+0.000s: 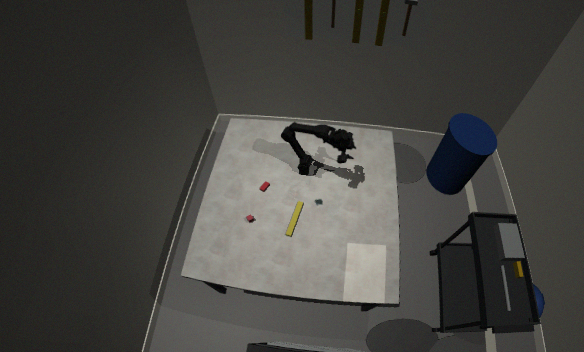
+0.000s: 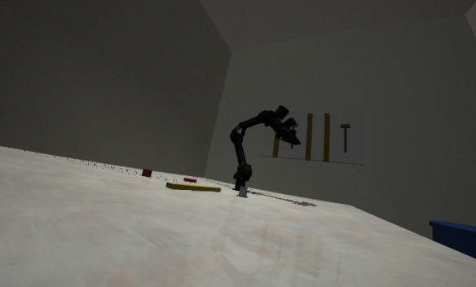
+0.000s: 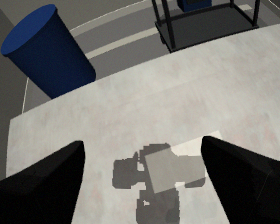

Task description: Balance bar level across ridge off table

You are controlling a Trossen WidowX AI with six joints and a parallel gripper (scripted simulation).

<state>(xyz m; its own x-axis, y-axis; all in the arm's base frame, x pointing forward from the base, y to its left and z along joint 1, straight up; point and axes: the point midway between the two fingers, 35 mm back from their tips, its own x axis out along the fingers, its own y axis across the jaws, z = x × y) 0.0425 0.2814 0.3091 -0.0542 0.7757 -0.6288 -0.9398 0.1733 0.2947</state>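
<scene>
Right now the yellow bar is 320 mm ahead of my gripper tip, 320 mm to the right of it and 280 mm below it.
</scene>
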